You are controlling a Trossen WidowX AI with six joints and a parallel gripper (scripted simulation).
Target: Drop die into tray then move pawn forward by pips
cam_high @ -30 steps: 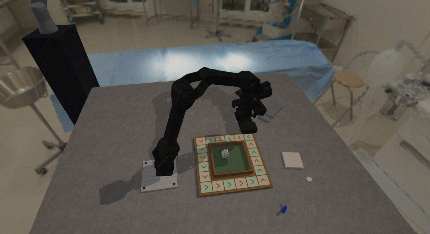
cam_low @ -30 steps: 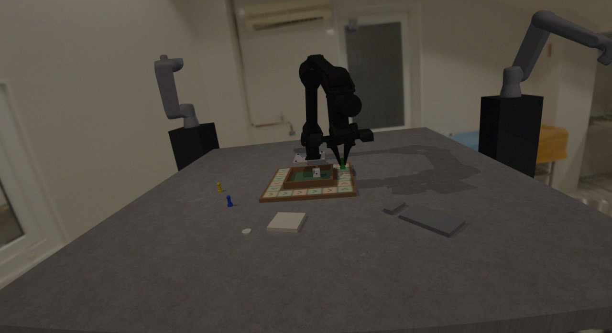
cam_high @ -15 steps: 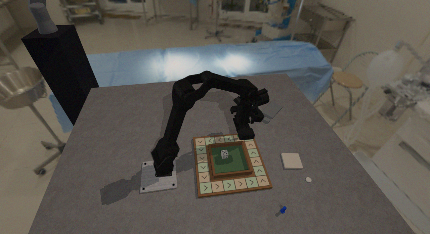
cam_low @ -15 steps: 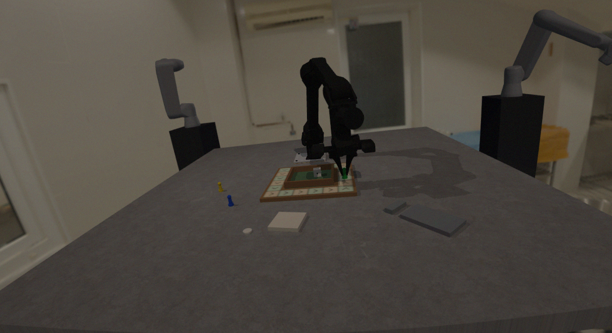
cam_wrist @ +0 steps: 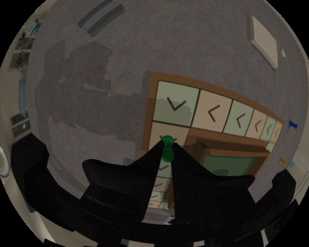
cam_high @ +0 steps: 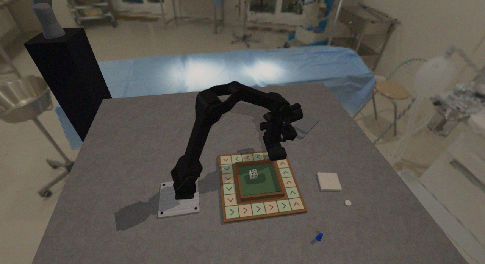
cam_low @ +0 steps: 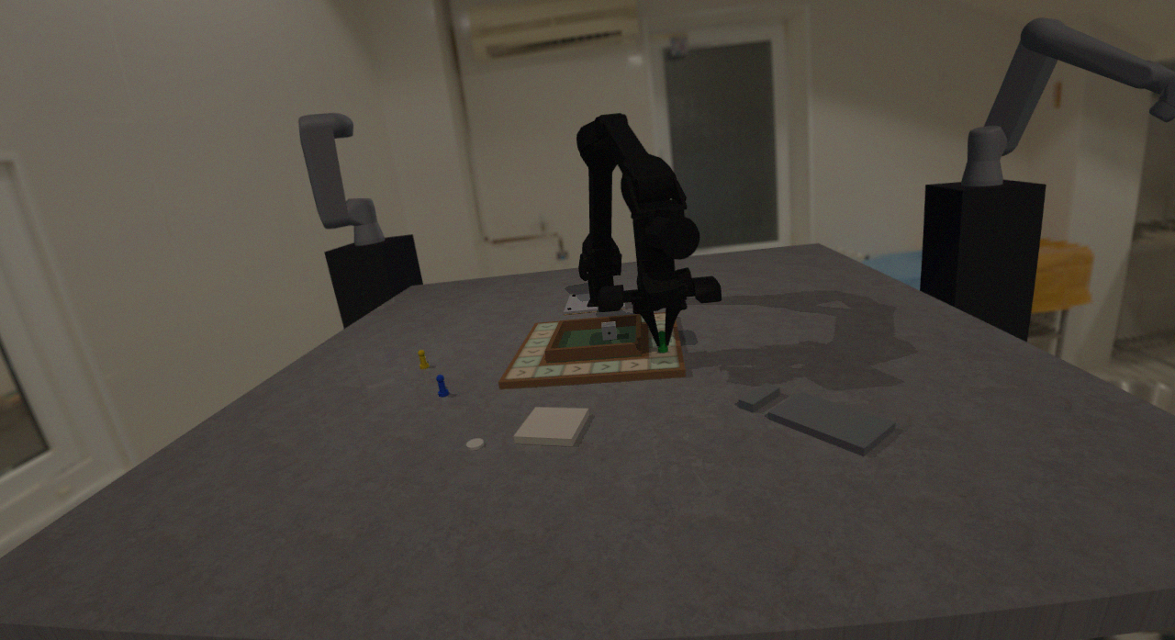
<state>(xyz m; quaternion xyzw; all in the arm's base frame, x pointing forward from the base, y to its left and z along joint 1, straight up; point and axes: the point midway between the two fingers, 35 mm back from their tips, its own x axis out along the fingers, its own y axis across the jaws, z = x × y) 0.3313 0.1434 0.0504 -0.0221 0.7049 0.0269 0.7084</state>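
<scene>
Now: gripper tip right at the green pawn. Round my gripper tip: cream tile: 21 cm ahead, 14 cm to the right, 2 cm below; white die: 8 cm behind, 10 cm to the right; green dice tray: 6 cm behind, 12 cm to the right, 2 cm below.
</scene>
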